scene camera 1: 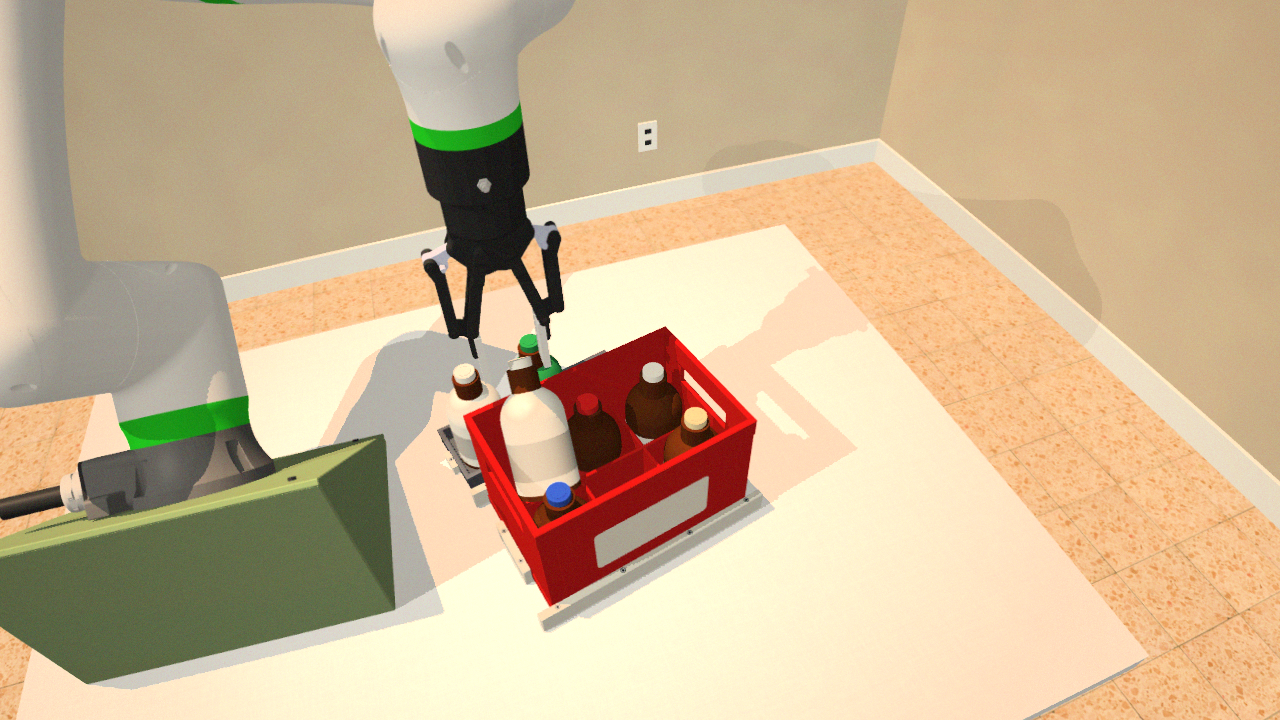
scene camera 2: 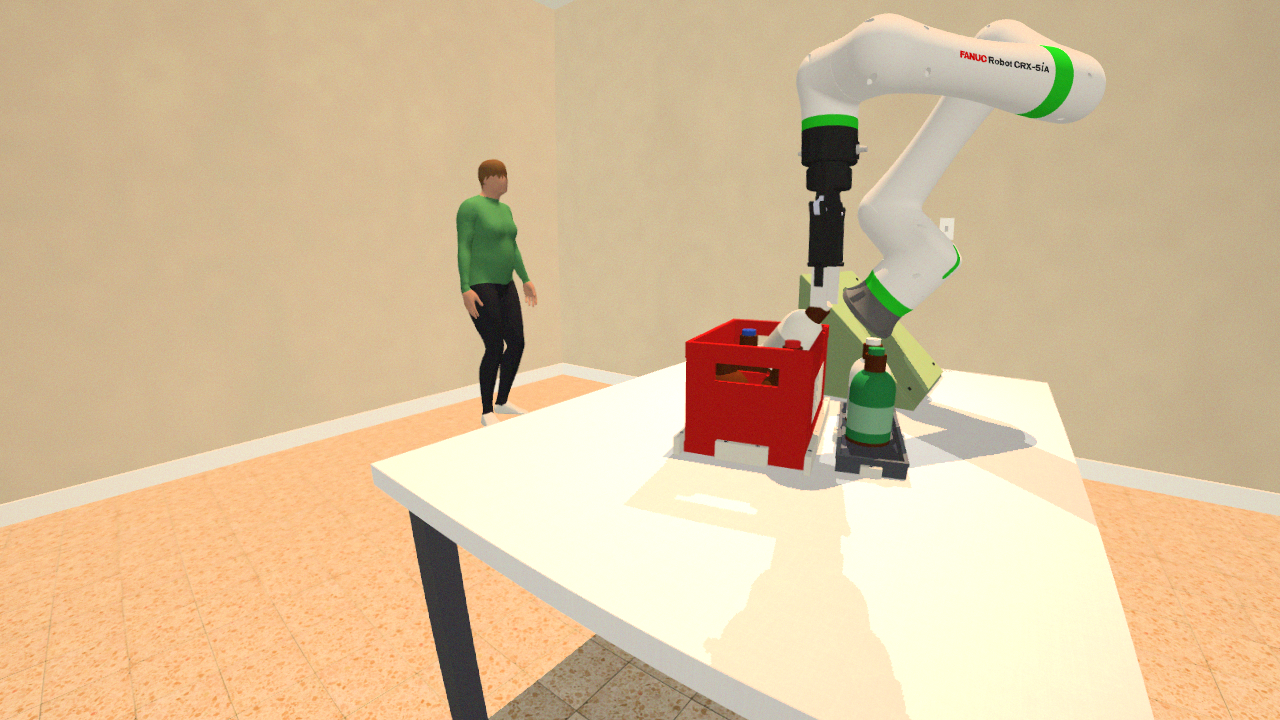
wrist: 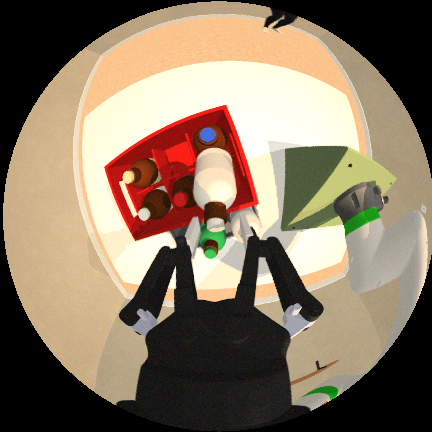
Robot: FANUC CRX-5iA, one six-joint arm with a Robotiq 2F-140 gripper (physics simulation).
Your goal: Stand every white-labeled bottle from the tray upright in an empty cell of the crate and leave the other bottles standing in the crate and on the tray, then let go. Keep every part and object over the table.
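Pixels of known places: gripper, fingertip midpoint: (scene camera 1: pixel 515 367) (scene camera 2: pixel 824 305) (wrist: pixel 218 222); arm's base, origin of the base link: (scene camera 1: pixel 205 489) (scene camera 2: pixel 865 314) (wrist: pixel 353 197).
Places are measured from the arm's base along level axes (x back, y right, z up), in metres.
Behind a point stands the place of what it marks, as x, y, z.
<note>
A large white-labeled bottle (scene camera 1: pixel 539 438) @[-0.354, 0.112, 0.015] (scene camera 2: pixel 793 330) @[-0.395, 0.079, 0.010] (wrist: pixel 215 177) @[-0.351, 0.099, 0.031] leans in the red crate (scene camera 1: pixel 732 461) @[-0.550, 0.197, -0.046] (scene camera 2: pixel 747 420) @[-0.569, 0.097, -0.101] (wrist: pixel 119 187) @[-0.566, 0.134, -0.014], its neck over the wall on the tray side. My gripper (scene camera 1: pixel 510 351) @[-0.360, 0.035, 0.053] (scene camera 2: pixel 824 288) @[-0.360, 0.035, 0.053] (wrist: pixel 218 222) @[-0.360, 0.035, 0.053] is partly open, pointing down; its fingers stand on either side of that neck without gripping it. Another white-labeled bottle (scene camera 1: pixel 464 411) @[-0.295, -0.025, -0.050] (wrist: pixel 248 216) @[-0.301, -0.015, -0.060] stands on the dark tray (scene camera 2: pixel 848 460) @[-0.540, -0.049, -0.147], partly behind a finger in the wrist view. A green bottle (scene camera 2: pixel 871 402) @[-0.439, -0.064, -0.086] (wrist: pixel 211 240) @[-0.396, -0.045, -0.036] stands beside it. The tray is largely hidden in the wrist view.
Brown bottles with blue (scene camera 1: pixel 558 495) @[-0.348, 0.178, -0.002] (wrist: pixel 207 135) @[-0.349, 0.171, -0.002], red (scene camera 1: pixel 588 407) @[-0.424, 0.081, -0.003] (wrist: pixel 181 199) @[-0.422, 0.070, -0.002], white (scene camera 1: pixel 652 374) @[-0.513, 0.067, -0.003] (wrist: pixel 144 214) @[-0.512, 0.060, -0.003] and cream caps (scene camera 1: pixel 695 418) @[-0.525, 0.152, -0.003] (wrist: pixel 128 176) @[-0.522, 0.147, -0.003] stand in the crate. A middle cell (wrist: pixel 177 150) @[-0.447, 0.182, -0.158] is empty. The green robot base (scene camera 1: pixel 268 555) @[-0.058, 0.118, 0.001] (wrist: pixel 310 185) @[-0.154, 0.044, -0.019] stands nearby.
</note>
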